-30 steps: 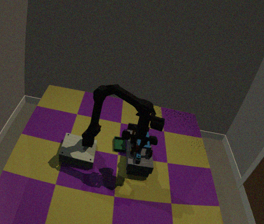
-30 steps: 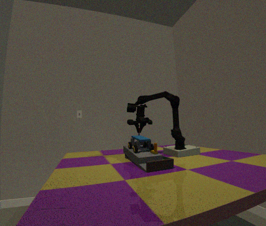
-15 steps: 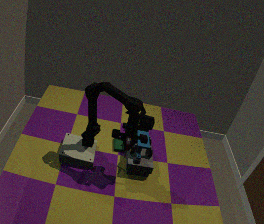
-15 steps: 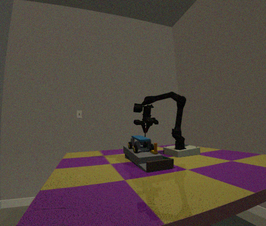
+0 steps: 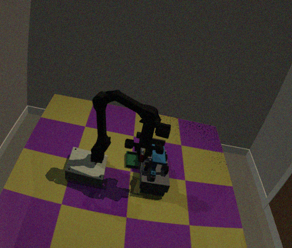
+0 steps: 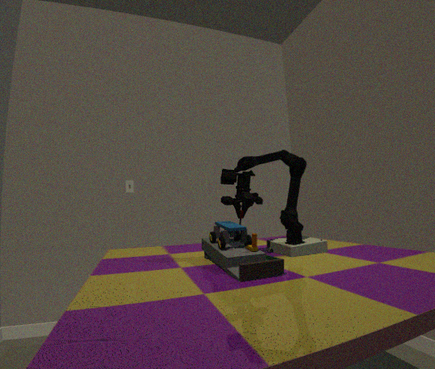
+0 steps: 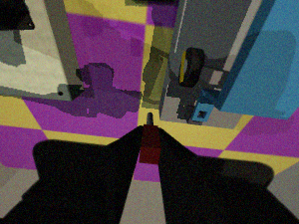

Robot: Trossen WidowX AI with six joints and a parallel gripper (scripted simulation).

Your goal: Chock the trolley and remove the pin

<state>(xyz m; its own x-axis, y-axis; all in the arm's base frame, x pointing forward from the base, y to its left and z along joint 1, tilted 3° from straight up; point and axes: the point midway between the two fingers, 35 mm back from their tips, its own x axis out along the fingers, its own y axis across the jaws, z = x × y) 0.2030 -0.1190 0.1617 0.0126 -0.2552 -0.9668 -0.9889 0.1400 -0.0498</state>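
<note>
The yellow chock is 80 mm ahead of my gripper tip, 190 mm to the left of it and 90 mm below it. Also, from my gripper tip: grey ramp (110 mm ahead, 90 mm to the left, 130 mm below); blue-topped trolley (110 mm ahead, 90 mm to the left, 60 mm below); red-headed stop pin (right at my gripper tip).
</note>
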